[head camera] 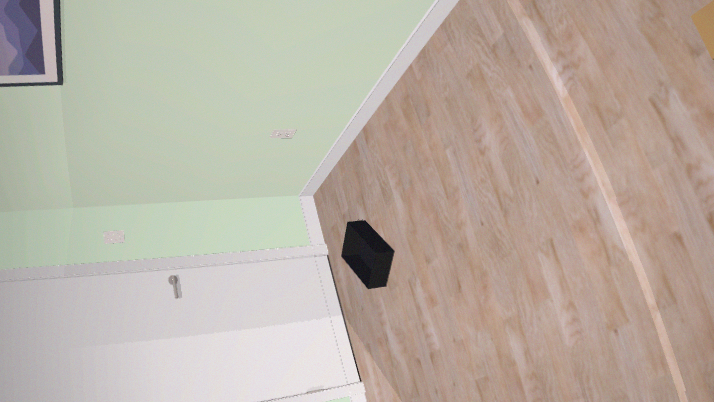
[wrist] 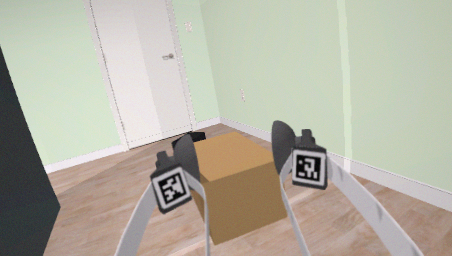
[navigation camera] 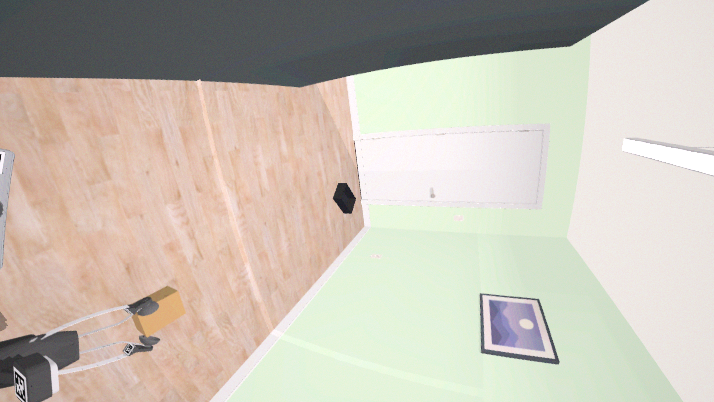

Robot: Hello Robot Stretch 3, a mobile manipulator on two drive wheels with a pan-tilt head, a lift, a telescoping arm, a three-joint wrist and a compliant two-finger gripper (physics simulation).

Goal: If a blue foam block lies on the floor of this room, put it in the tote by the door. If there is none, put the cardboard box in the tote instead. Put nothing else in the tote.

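Frame: origin at the robot's base, x right, y up, z back, level; centimetres.
Seen in the pictures: gripper, fingertip midpoint: (wrist: 235, 146) (navigation camera: 158, 321).
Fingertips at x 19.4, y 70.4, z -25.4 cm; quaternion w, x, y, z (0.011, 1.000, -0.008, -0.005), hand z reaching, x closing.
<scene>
A point is followed by its place in that frame.
My gripper (navigation camera: 148, 324) {x 19.3, y 70.4, z -25.4 cm} (wrist: 235, 146) {x 19.3, y 70.4, z -25.4 cm} is shut on the tan cardboard box (navigation camera: 167, 311) {x 18.1, y 69.7, z -27.6 cm} (wrist: 245, 205) {x 19.3, y 67.1, z -22.3 cm}, with a finger pad on either side of it. In the head view, part of the box (head camera: 705, 27) {x 17.8, y 69.6, z -30.2 cm} shows at the top right edge. The black tote (head camera: 367, 257) {x -26.5, y 0.3, z -242.5 cm} (navigation camera: 344, 198) {x -24.5, y 0.3, z -242.4 cm} stands on the floor by the white door (head camera: 175, 330) {x -57.9, y 95.4, z -276.2 cm} (navigation camera: 450, 170) {x -60.7, y 112.3, z -274.9 cm} (wrist: 137, 75) {x -70.9, y 78.0, z -270.2 cm}, near the room corner. In the wrist view, part of the tote (wrist: 198, 136) {x -13.4, y 9.4, z -232.7 cm} shows beyond the box and the left finger, some distance away. No blue foam block shows in these views.
Green walls (head camera: 175, 100) {x 47.6, y 96.1, z -222.2 cm} (navigation camera: 400, 320) {x 69.8, y 87.1, z -173.5 cm} (wrist: 280, 65) {x 63.5, y 66.6, z -187.2 cm} with white baseboards meet behind the tote. A pale strip (head camera: 607, 192) (navigation camera: 227, 195) crosses the wood floor (head camera: 475, 225) {x -10.3, y 0.1, z -158.0 cm} (navigation camera: 150, 200) {x -6.2, y 0.0, z -49.9 cm}. A dark surface (navigation camera: 250, 40) {x -65.2, y 56.9, z -51.1 cm} (wrist: 22, 190) {x -91.9, y 33.4, z -109.7 cm} fills the navigation view's top and the wrist view's left edge.
</scene>
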